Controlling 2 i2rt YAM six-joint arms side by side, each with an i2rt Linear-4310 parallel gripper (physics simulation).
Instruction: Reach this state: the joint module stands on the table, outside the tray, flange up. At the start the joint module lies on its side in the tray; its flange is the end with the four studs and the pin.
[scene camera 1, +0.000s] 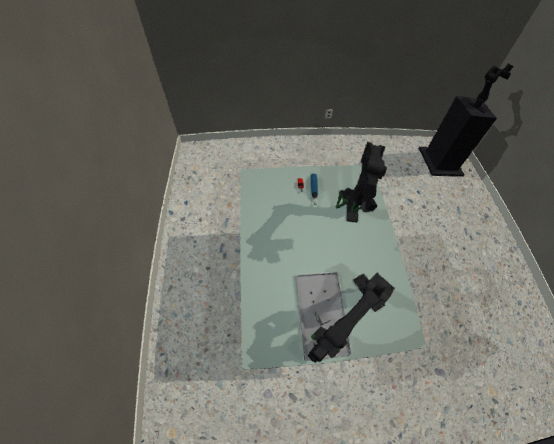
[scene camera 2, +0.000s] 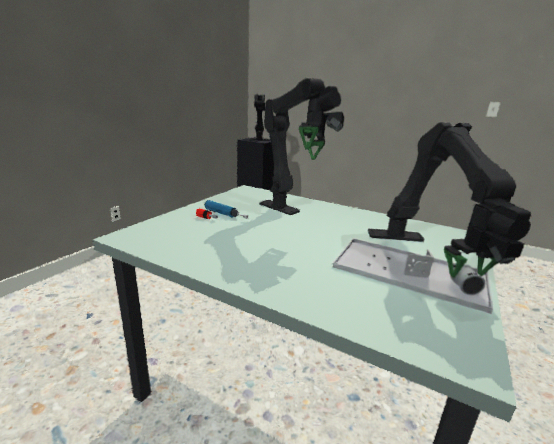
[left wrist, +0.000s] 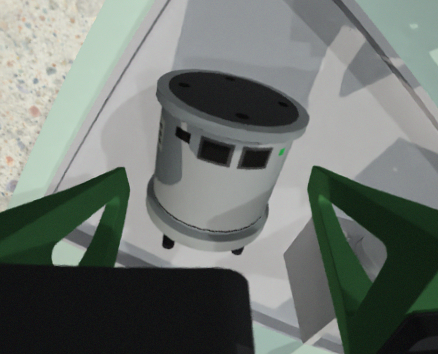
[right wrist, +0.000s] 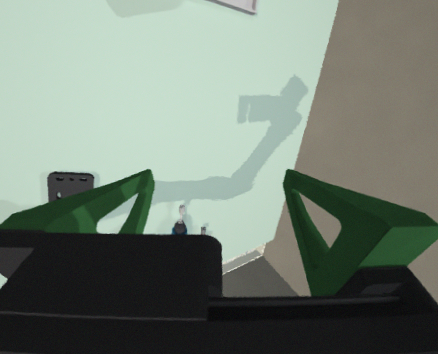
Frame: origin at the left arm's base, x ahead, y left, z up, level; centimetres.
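Where they show: left gripper, fingertip midpoint: (scene camera 2: 466, 275) (left wrist: 218, 178); right gripper, fingertip midpoint: (scene camera 1: 343, 209) (scene camera 2: 310, 154) (right wrist: 218, 176); left arm's base, link origin: (scene camera 2: 395, 236); right arm's base, link origin: (scene camera 2: 279, 207).
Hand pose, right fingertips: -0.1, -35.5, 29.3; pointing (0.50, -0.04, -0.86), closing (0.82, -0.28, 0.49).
Note:
Each offset is from my right fingertips to the centre of the thing, as dx, dy, dz. Level surfaces: height alone.
The grey joint module @(+35.0, +45.5, -25.8) (scene camera 2: 464, 275) (left wrist: 215, 195) lies on its side in the tray @(+27.5, +32.9, -28.5) (scene camera 1: 320, 285) (scene camera 2: 412, 286) (left wrist: 285, 322). In the left wrist view its dark end cap faces the top of the picture. Two studs of the flange end show at the bottom; the rest of the flange is hidden. My left gripper (scene camera 1: 316, 337) (scene camera 2: 468, 274) (left wrist: 218, 178) is open above the module, with one green finger on each side and nothing between them. My right gripper (scene camera 2: 310, 145) (right wrist: 218, 176) is open and empty, high above the table at the other arm.
A grey bracket plate @(+28.9, +34.0, -25.4) (scene camera 2: 419, 265) (left wrist: 310, 280) stands in the tray near the module. A blue tool @(-8.9, -33.7, -27.3) (scene camera 1: 314, 184) (scene camera 2: 220, 208) and a smaller red tool @(-3.0, -39.9, -27.6) (scene camera 1: 300, 183) (scene camera 2: 203, 214) lie on the table @(dz -29.3) (scene camera 1: 270, 190) (scene camera 2: 165, 240) toward the right arm's end.

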